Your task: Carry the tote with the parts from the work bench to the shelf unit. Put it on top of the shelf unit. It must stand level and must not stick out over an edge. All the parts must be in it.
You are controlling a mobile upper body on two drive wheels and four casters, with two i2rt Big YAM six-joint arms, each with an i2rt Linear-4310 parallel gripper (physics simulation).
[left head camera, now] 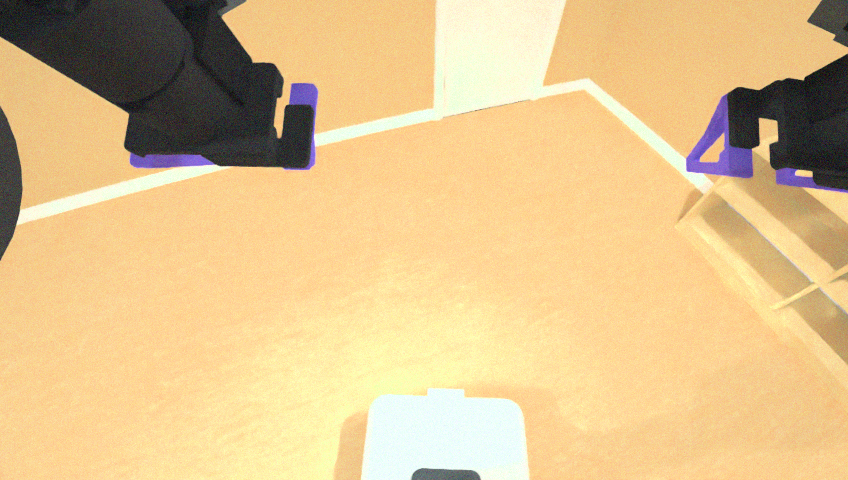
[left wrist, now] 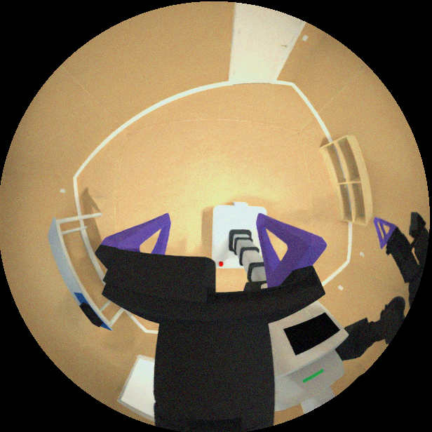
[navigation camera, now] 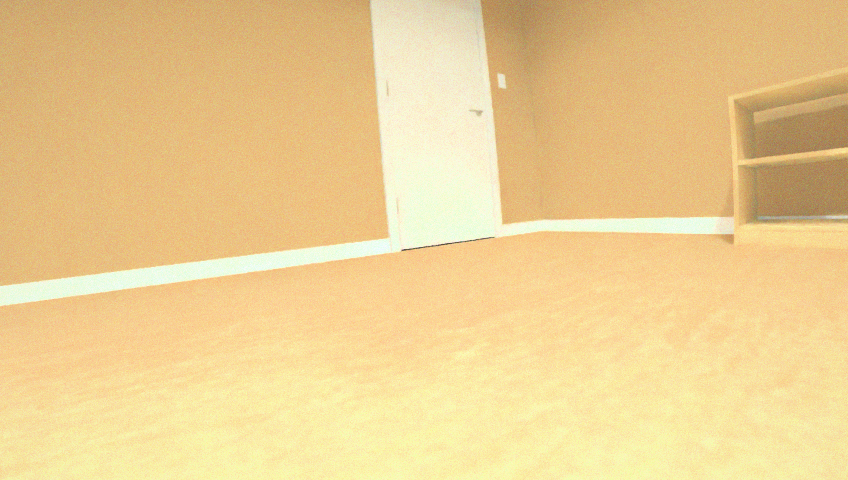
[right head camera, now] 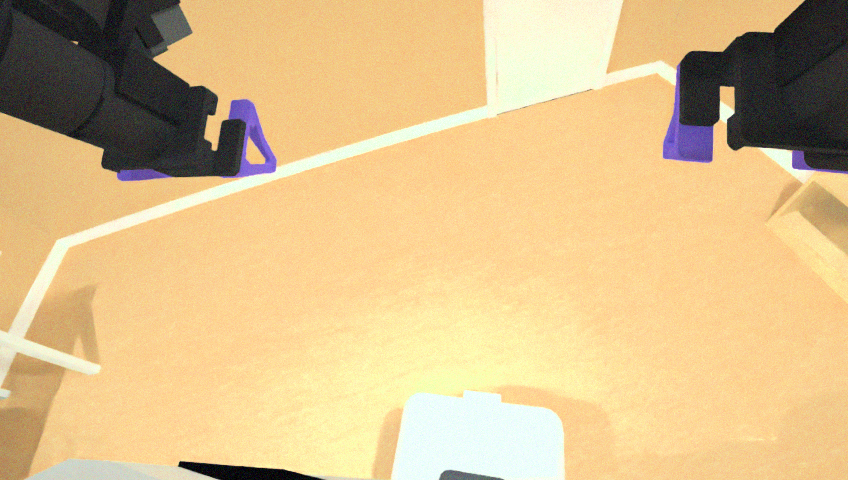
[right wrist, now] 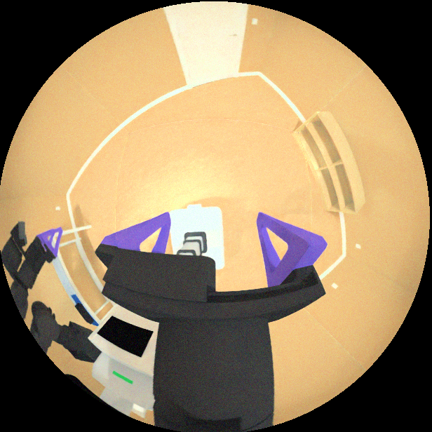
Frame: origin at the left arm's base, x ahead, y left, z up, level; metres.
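Where they show: left gripper, fingertip midpoint: (left head camera: 263, 158) (right head camera: 236, 167); right gripper, fingertip midpoint: (left head camera: 732, 171) (right head camera: 728, 155).
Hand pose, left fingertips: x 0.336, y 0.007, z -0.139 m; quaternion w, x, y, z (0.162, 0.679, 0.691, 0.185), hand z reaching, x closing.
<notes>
After its pixels a point has its place.
The light wooden shelf unit (left head camera: 797, 295) @(z -1.185, x 0.757, y -1.820 m) (right head camera: 815, 249) @(z -1.331, x 1.112, y -1.675 m) (left wrist: 362, 175) (right wrist: 347, 155) (navigation camera: 741, 196) @(z -1.212, x 1.314, y -1.625 m) stands against the wall at the right. The pale work bench (left wrist: 62, 260) (right wrist: 62, 272) is at the left in both wrist views, seen from above. A small black object (left wrist: 90, 314) (right wrist: 83, 313) with blue edges shows at its near end; I cannot tell whether it is the tote. No parts can be made out. My left gripper (left head camera: 220, 163) (right head camera: 196, 175) (left wrist: 213, 217) and right gripper (left head camera: 770, 175) (right head camera: 755, 160) @(z -0.138, x 0.341, y -0.450 m) (right wrist: 214, 216) are open and empty, raised over the floor, away from bench and shelf.
My white wheeled base (left head camera: 446, 434) @(z -1.150, x 0.203, y -0.226 m) (right head camera: 482, 434) @(z -1.150, x 0.216, y -0.237 m) is at the bottom of the head views. A white door (left head camera: 493, 53) @(z -0.981, x 2.409, y -0.530 m) (right head camera: 547, 47) @(z -1.004, x 2.407, y -0.527 m) (left wrist: 260, 40) (right wrist: 210, 40) (navigation camera: 440, 118) @(z -0.550, x 2.416, y -0.548 m) is in the far wall. White bench legs (right head camera: 59, 355) @(z -1.179, x 0.193, y 1.840 m) reach in at the left of the right head view.
</notes>
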